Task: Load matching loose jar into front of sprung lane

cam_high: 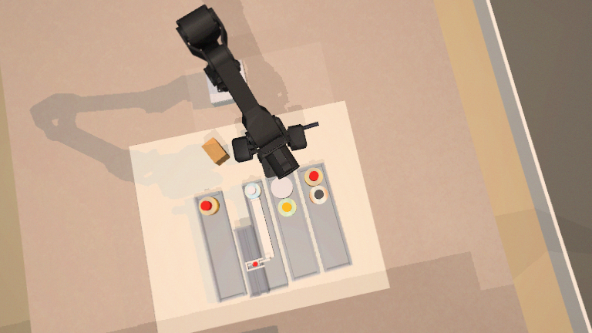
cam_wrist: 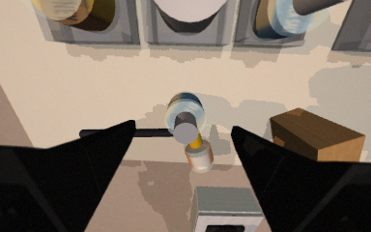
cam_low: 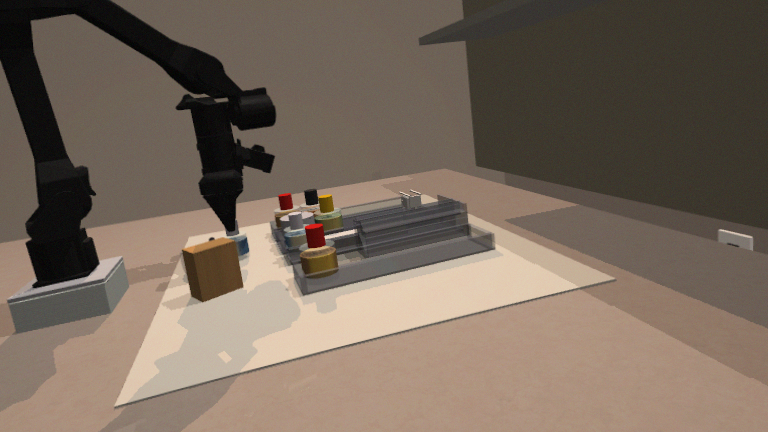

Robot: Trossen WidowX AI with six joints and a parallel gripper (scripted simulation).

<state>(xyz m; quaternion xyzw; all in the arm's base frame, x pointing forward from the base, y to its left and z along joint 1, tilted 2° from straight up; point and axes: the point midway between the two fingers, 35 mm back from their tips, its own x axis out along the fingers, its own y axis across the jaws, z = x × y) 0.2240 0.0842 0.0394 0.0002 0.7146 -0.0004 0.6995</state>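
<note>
The small jar lies 50 mm behind my gripper tip, 20 mm to the right of it and 40 mm below it. Also, from my gripper tip: dark rod (50 mm behind, 70 mm to the left, 50 mm below); red dot (290 mm ahead, 100 mm to the right, 10 mm above); sprung lane (260 mm ahead, 90 mm to the right, 40 mm below).
</note>
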